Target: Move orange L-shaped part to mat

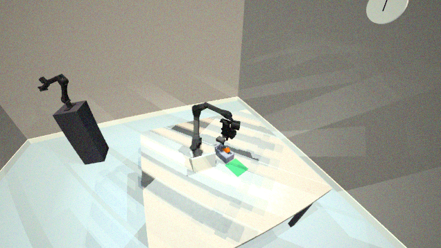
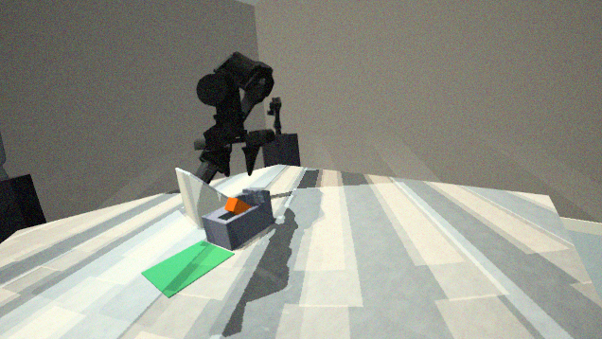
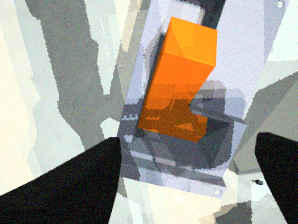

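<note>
Now: gripper tip 100 mm above the orange L-shaped part, 20 mm past it and 10 mm to the right of it. From my gripper tip the other things lie so: green mat (160 mm to the right, 160 mm below, 50 mm ahead).
</note>
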